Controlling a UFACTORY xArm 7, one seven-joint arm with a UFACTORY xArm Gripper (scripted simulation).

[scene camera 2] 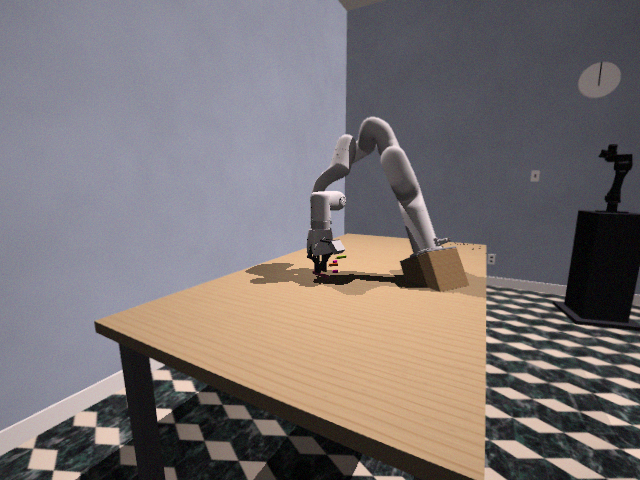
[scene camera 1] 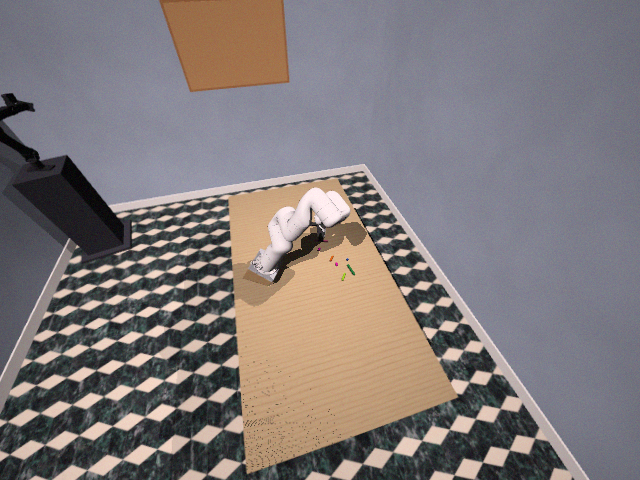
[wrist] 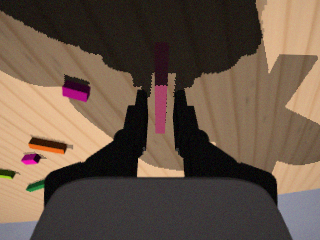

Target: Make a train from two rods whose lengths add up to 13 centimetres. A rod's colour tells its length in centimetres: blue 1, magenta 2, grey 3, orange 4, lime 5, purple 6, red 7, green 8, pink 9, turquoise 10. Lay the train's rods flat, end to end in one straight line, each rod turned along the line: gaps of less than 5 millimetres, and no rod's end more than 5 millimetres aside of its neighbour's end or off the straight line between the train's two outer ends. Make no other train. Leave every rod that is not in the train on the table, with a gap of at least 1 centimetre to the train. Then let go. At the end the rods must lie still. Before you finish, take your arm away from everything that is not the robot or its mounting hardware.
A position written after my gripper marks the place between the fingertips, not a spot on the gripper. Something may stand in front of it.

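What you'd see here is my gripper (scene camera 2: pixel 320 272), and it's visible in the wrist view (wrist: pixel 160 103) too.
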